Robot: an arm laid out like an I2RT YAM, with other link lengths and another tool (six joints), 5 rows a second.
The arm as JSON. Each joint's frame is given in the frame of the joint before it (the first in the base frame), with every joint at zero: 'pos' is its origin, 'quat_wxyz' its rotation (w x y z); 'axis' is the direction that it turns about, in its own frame. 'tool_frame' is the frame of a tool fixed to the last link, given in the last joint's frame.
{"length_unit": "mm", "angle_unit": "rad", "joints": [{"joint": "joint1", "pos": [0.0, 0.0, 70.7], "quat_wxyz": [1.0, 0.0, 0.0, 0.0], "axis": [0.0, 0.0, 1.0]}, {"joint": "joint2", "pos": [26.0, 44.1, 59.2], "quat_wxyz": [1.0, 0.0, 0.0, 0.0], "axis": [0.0, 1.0, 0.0]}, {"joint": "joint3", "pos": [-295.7, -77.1, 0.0], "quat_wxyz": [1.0, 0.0, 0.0, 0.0], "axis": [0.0, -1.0, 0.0]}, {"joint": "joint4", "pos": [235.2, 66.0, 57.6], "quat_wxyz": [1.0, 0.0, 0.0, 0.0], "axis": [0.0, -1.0, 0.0]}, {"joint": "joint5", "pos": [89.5, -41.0, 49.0], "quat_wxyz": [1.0, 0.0, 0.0, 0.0], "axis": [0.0, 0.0, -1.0]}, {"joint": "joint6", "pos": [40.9, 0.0, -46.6], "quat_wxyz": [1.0, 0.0, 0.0, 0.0], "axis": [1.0, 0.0, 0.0]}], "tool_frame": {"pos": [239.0, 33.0, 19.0], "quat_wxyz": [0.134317, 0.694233, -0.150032, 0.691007]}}
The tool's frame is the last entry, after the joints.
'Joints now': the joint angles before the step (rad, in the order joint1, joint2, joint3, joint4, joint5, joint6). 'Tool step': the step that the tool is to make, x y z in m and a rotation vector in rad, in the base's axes. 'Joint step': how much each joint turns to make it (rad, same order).
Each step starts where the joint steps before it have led.
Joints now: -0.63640, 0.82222, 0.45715, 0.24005, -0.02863, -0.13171
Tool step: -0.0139, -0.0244, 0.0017, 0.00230, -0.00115, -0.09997
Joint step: 0.00043, 0.00098, 0.00772, -0.00750, 0.09929, 0.01507
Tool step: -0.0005, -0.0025, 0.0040, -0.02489, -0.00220, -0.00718
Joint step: 0.00035, 0.00407, -0.00763, 0.02959, 0.00966, -0.01776
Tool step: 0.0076, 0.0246, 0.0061, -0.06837, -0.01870, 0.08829
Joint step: -0.00090, -0.02719, -0.06092, 0.09134, -0.08545, -0.05081
